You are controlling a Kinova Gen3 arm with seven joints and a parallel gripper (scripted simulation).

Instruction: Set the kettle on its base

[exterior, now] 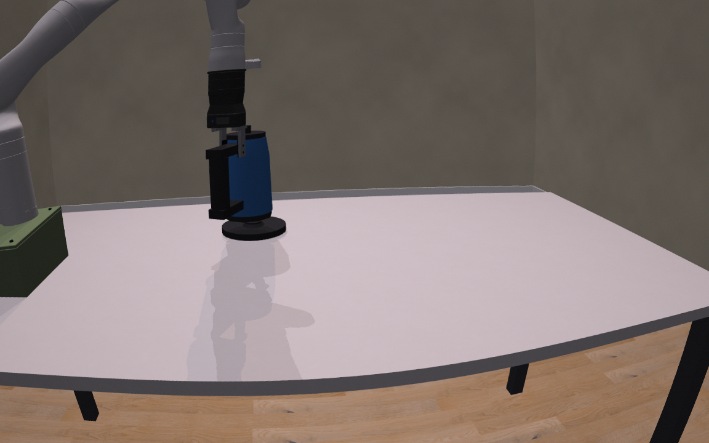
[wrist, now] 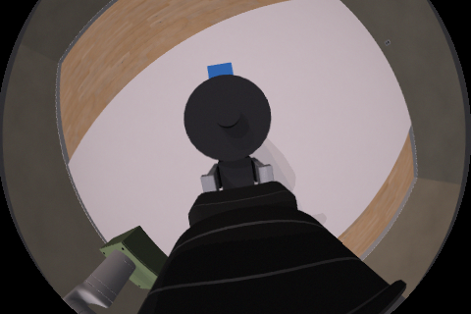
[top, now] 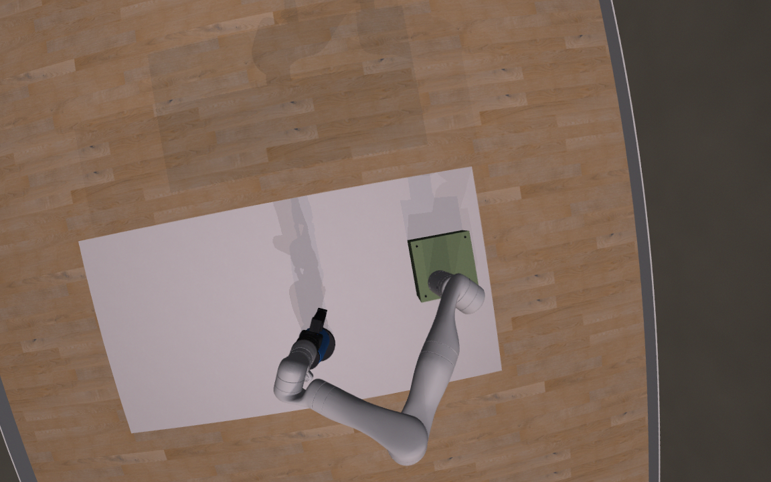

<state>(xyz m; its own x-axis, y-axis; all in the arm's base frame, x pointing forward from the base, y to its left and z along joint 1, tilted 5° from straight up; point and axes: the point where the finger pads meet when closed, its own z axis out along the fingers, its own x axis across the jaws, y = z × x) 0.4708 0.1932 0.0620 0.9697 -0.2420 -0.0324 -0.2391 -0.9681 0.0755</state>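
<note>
Now: the blue kettle 6 cm below my hand, 2 cm to the left of it and 1 cm ahead of it. From my hand the other things lie so: round black base 19 cm below, 10 cm to the left, 2 cm ahead.
</note>
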